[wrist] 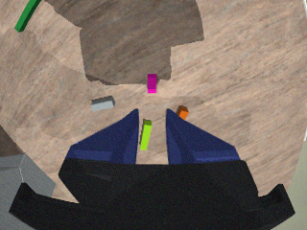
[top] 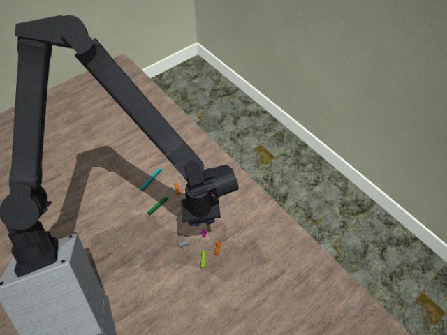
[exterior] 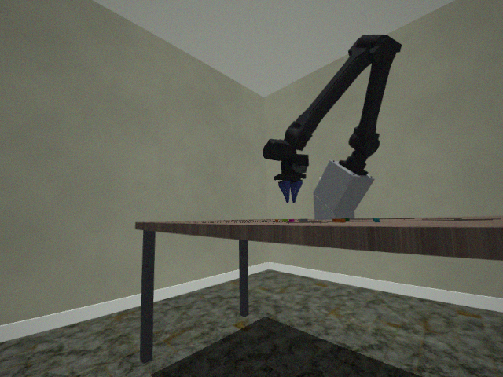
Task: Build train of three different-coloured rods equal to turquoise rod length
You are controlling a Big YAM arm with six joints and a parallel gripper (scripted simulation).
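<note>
My hand is 7 cm above the magenta rod. Also, from my hand: lime rod: 8 cm to the right, 7 cm below, 4 cm behind; grey rod: 7 cm below, 7 cm behind; green rod: 16 cm to the left, 9 cm behind, 7 cm below.
</note>
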